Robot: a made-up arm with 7 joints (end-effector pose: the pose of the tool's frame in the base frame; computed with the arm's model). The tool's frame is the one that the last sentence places.
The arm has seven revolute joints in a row. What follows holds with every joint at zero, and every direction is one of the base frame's. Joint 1 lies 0.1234 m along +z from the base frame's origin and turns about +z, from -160 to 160 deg. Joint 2 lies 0.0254 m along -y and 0.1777 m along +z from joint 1 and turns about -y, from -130 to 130 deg. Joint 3 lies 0.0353 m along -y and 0.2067 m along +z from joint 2 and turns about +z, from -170 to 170 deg. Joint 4 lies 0.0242 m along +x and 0.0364 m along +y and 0.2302 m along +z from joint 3 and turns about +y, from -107 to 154 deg. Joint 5 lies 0.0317 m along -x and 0.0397 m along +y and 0.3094 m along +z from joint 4 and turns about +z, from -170 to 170 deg. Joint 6 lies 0.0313 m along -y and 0.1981 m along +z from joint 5 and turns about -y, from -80 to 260 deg. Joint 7 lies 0.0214 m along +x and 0.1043 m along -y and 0.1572 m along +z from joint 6 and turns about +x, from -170 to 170 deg. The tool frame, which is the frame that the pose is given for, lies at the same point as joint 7; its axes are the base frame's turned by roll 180, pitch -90 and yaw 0 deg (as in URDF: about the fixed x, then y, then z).
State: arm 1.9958 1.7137 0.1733 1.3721 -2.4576 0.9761 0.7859
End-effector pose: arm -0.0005 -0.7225 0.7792 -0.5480 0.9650 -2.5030
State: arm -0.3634 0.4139 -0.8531 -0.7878 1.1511 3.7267 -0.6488
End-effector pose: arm -0.2850 0.2229 1.0005 2.5388 0.0825 -0.5797
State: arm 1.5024 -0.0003 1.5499 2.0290 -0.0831 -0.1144 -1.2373
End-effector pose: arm -0.5504 0.1131 0.4490 -1.4353 2.1837 -0.3860
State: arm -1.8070 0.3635 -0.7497 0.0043 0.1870 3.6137 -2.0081
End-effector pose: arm -0.0778 0.2905 1.0506 -2.4626 0.3108 -0.7840
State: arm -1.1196 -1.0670 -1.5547 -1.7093 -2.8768 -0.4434 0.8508
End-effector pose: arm 0.5909 -0.0011 0.2441 -2.0147 -0.0426 1.4211
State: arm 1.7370 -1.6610 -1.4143 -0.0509 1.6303 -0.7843 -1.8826
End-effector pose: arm -0.0541 1.0257 -0.0136 0.7938 -2.5115 1.2015
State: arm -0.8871 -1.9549 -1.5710 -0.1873 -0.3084 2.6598 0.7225
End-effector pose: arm 0.5728 -0.4765 0.0327 2.1694 1.3259 1.7391
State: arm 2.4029 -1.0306 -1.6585 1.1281 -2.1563 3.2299 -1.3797
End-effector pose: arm -0.2651 0.7186 0.5547 -2.8105 0.8754 -0.1991
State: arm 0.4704 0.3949 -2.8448 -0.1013 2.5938 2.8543 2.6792
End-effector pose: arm -0.1962 -0.3641 1.0342 0.5642 -1.4801 -0.2256
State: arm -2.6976 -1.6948 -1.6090 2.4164 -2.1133 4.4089 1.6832
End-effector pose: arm -0.4612 0.3824 0.2650 1.1012 2.0948 -1.5691
